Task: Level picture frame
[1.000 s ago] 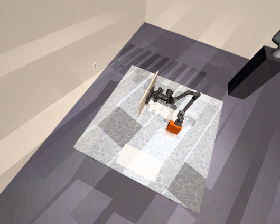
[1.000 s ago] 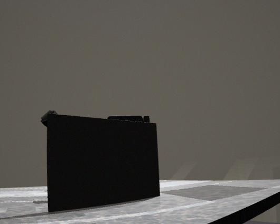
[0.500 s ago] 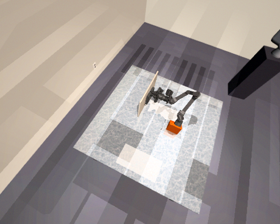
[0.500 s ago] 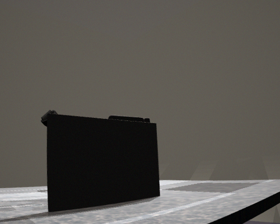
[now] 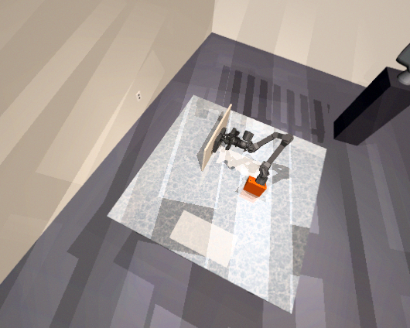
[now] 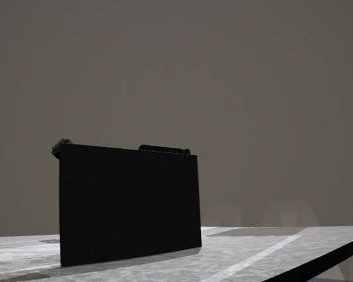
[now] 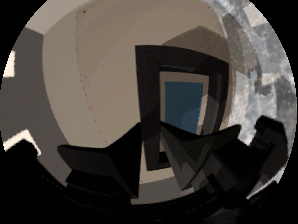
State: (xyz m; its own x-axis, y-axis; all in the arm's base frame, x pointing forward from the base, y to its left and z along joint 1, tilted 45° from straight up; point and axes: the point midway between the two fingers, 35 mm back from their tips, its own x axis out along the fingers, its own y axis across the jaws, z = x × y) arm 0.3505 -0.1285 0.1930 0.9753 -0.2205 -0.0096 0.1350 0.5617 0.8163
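The picture frame is 10 mm to the left of my gripper tip and 50 mm below it. Also, from my gripper tip: wall panel (10 mm ahead, 10 mm to the right, 70 mm below).
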